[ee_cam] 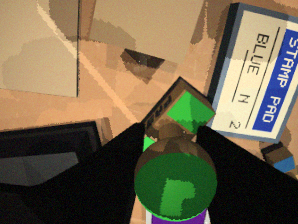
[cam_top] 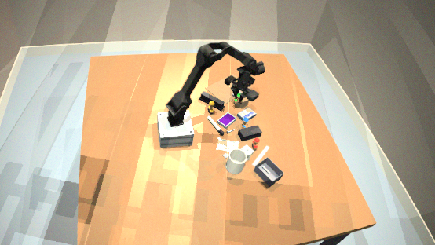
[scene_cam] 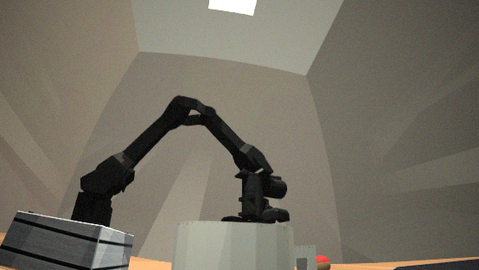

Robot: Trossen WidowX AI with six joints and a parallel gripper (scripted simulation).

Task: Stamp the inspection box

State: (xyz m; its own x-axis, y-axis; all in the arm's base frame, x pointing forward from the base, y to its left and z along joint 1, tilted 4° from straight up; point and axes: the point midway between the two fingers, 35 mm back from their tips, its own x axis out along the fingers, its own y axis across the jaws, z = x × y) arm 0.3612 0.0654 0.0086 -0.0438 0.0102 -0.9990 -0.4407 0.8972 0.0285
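Now: the brown box 5 cm ahead of my gripper tip, 4 cm to the left of it and 5 cm below it. Also, from my gripper tip: purple ink pad: 8 cm behind, 6 cm to the right, 7 cm below; then green-knobbed stamp: right at my gripper tip; then yellow-knobbed stamp: 14 cm behind, 2 cm to the left, 5 cm below.
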